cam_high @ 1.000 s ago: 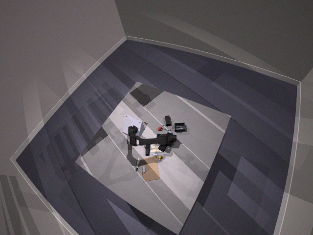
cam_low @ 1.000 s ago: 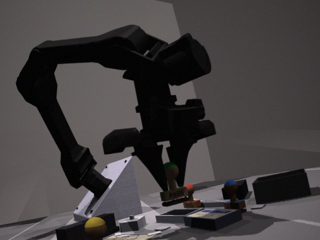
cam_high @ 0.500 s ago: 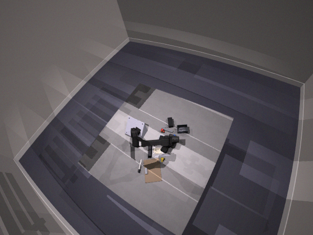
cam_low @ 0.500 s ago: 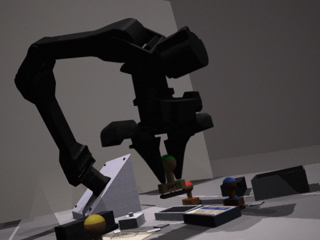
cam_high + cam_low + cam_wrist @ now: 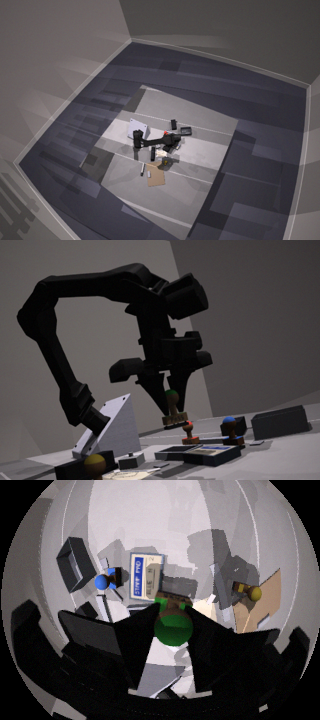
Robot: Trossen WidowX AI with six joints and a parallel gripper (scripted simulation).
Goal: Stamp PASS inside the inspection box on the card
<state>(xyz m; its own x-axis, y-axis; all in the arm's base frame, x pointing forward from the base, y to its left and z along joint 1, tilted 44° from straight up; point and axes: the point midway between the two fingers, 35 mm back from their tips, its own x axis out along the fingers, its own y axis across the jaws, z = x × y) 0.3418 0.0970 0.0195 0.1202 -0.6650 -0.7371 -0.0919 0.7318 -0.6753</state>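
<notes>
My gripper tip is 100 mm past the black ink pad, 40 mm to the right of it and 90 mm above it. From my gripper tip the other things lie so: blue-labelled pad tin 10 mm ahead, 50 mm to the left, 80 mm below; blue-knobbed stamp 110 mm to the left, 80 mm below; card 60 mm behind, 90 mm to the right, 100 mm below.
</notes>
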